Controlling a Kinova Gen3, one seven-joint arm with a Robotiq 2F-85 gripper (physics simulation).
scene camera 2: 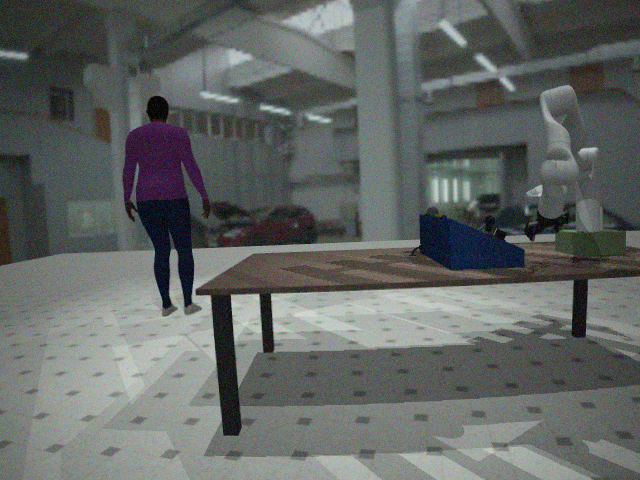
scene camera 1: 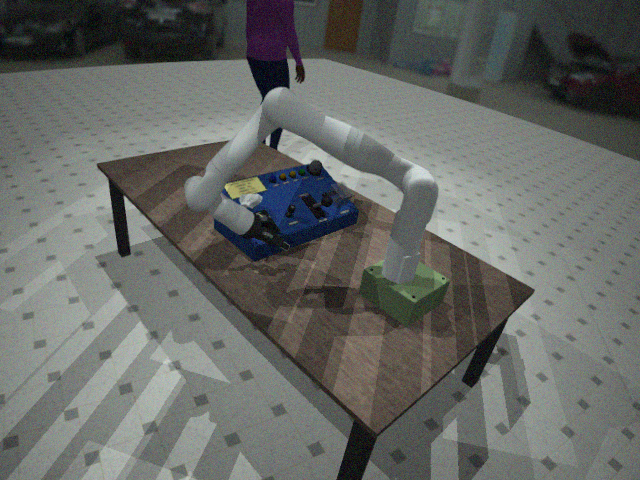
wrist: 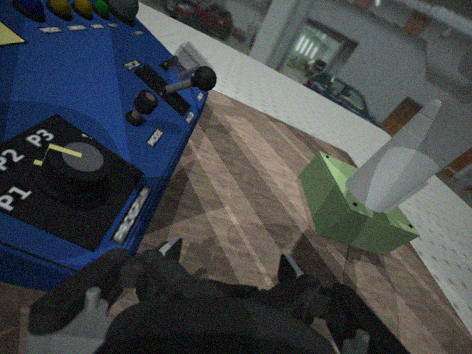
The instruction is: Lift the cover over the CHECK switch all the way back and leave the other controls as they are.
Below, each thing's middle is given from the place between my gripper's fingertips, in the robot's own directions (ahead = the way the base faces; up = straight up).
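As for the PROGRAM dial [wrist: 74, 169], my hand is 10 mm to the left of it and 150 mm short of it. Counting from my hand, there's a black ball-topped lever [wrist: 205, 78] that's 30 mm above, 160 mm ahead and 250 mm to the right, and a blue control panel [scene camera 1: 301, 186] that's 170 mm to the right and 270 mm ahead.
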